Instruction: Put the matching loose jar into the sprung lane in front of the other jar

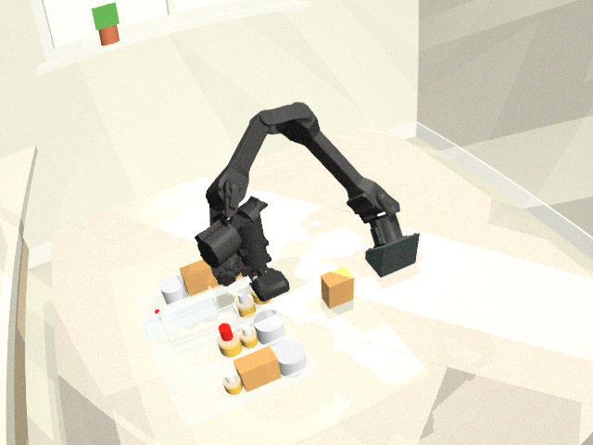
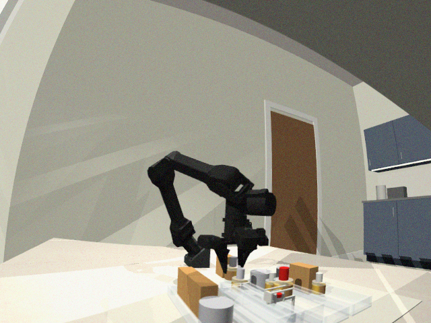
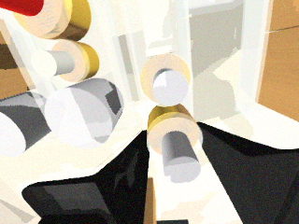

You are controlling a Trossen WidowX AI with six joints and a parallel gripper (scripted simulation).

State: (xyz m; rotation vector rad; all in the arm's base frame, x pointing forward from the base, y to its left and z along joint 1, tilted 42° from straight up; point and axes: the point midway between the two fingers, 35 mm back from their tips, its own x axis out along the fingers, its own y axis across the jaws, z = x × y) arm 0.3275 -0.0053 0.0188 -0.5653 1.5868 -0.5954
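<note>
The clear-walled lane lies 160 mm ahead of my gripper tip, 30 mm below it and 20 mm to the right of it. Round my gripper tip: red mark: 230 mm ahead, 40 mm to the right, 20 mm above.
</note>
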